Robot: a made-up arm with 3 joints. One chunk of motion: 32 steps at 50 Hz.
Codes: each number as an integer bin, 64 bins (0 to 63) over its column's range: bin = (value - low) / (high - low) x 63, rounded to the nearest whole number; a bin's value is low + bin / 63 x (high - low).
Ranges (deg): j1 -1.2..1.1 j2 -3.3..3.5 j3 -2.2..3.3
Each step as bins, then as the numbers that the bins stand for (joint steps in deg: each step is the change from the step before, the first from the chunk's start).
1 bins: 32 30 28
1 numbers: -0.032 -0.062 0.244
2 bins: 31 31 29
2 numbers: -0.068 0.046 0.332
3 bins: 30 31 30
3 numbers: -0.105 0.046 0.419
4 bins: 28 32 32
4 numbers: -0.178 0.154 0.594
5 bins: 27 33 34
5 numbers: -0.214 0.262 0.768
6 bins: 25 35 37
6 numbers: -0.287 0.478 1.030
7 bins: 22 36 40
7 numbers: -0.397 0.586 1.292
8 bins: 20 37 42
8 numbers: -0.470 0.694 1.467
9 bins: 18 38 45
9 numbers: -0.543 0.802 1.729
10 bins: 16 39 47
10 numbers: -0.616 0.910 1.903
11 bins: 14 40 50
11 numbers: -0.689 1.017 2.165
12 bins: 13 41 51
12 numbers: -0.725 1.125 2.252
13 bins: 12 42 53
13 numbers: -0.762 1.233 2.427
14 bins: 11 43 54
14 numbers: -0.798 1.341 2.514
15 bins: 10 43 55
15 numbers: -0.835 1.341 2.602
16 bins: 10 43 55
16 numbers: -0.835 1.341 2.602
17 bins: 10 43 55
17 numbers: -0.835 1.341 2.602
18 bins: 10 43 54
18 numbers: -0.835 1.341 2.514
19 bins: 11 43 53
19 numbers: -0.798 1.341 2.427
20 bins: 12 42 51
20 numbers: -0.762 1.233 2.252
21 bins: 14 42 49
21 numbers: -0.689 1.233 2.078
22 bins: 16 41 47
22 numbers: -0.616 1.125 1.903
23 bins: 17 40 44
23 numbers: -0.579 1.017 1.641
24 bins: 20 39 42
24 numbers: -0.470 0.910 1.467
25 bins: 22 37 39
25 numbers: -0.397 0.694 1.205
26 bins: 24 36 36
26 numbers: -0.324 0.586 0.943
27 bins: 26 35 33
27 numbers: -0.251 0.478 0.681
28 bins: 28 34 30
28 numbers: -0.178 0.370 0.419
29 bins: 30 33 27
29 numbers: -0.105 0.262 0.157
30 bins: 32 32 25
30 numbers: -0.032 0.154 -0.017
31 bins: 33 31 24
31 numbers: 0.005 0.046 -0.105
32 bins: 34 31 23
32 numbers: 0.041 0.046 -0.192
